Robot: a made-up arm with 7 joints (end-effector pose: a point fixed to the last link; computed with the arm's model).
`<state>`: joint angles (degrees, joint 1 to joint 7).
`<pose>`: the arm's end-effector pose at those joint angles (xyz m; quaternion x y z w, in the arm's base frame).
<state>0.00 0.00 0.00 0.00 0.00 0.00 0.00</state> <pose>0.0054 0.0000 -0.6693 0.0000 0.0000 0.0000 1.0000</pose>
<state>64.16 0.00 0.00 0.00 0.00 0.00 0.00</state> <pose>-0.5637 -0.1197 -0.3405 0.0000 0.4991 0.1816 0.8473</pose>
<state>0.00 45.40 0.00 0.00 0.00 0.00 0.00</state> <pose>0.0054 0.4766 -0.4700 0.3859 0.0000 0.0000 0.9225</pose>
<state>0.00 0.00 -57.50 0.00 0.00 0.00 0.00</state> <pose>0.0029 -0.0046 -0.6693 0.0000 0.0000 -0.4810 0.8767</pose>
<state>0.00 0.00 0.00 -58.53 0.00 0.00 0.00</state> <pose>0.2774 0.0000 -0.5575 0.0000 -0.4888 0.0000 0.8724</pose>
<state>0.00 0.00 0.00 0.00 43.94 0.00 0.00</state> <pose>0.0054 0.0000 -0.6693 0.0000 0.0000 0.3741 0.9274</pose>
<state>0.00 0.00 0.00 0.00 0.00 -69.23 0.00</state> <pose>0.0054 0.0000 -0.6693 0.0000 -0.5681 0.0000 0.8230</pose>
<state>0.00 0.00 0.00 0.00 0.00 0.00 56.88</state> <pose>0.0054 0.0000 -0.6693 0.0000 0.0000 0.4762 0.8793</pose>
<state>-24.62 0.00 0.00 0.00 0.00 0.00 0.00</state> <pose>0.2669 -0.0203 -0.6135 0.0000 -0.2003 -0.0729 0.9770</pose>
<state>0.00 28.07 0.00 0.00 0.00 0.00 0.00</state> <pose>0.0054 0.3149 -0.5906 0.2425 0.0000 0.0000 0.9701</pose>
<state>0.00 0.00 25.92 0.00 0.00 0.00 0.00</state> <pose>0.0049 0.0024 -0.6693 0.0000 0.0000 0.2243 0.9745</pose>
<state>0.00 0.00 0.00 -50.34 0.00 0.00 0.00</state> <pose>0.2484 0.0000 -0.5891 0.0000 -0.4253 0.0000 0.9050</pose>
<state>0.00 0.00 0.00 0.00 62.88 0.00 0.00</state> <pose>0.0054 0.0000 -0.6693 0.0000 0.0000 0.5216 0.8532</pose>
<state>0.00 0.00 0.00 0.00 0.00 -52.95 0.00</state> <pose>0.0054 0.0000 -0.6693 0.0000 -0.4458 0.0000 0.8951</pose>
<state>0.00 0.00 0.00 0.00 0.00 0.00 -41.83</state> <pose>0.0054 0.0000 -0.6693 0.0000 0.0000 -0.3570 0.9341</pose>
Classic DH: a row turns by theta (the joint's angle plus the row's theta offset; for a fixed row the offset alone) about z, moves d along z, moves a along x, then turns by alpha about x. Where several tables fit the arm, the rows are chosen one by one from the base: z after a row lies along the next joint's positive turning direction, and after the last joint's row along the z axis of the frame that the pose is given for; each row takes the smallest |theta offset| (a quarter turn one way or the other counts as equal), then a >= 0, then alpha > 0; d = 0 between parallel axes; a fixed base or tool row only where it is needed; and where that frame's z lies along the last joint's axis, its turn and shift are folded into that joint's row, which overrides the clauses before.
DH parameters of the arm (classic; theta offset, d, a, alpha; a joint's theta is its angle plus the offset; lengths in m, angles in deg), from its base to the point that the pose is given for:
base (fixed): 0 0 0 -70
joint 1: 90 0 0 90
joint 2: 70 0 0 -90
joint 3: -90 -0.3707 0.0416 -90
joint 4: 0 0 -0.0362 90
joint 5: 0 -0.2986 0 -90
joint 6: 0 0 0 90
joint 7: 0 0 0 0

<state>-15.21 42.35 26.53 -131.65 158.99 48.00 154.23</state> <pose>0.2848 0.2048 0.0077 -0.5230 0.7166 0.3506 0.2999</pose>
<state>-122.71 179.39 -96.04 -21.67 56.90 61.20 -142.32</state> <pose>-0.4795 0.4326 -0.1860 0.1050 0.1233 -0.1299 0.9782</pose>
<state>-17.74 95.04 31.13 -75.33 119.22 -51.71 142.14</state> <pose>0.2509 0.4368 0.2849 0.9500 0.1945 0.0213 0.2435</pose>
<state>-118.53 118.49 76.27 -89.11 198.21 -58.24 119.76</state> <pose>-0.3785 0.3757 0.0154 -0.4723 0.6611 -0.5756 0.0926</pose>
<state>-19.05 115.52 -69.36 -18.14 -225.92 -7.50 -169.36</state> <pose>0.0429 0.6367 0.2146 0.6314 0.5088 -0.4483 0.3760</pose>
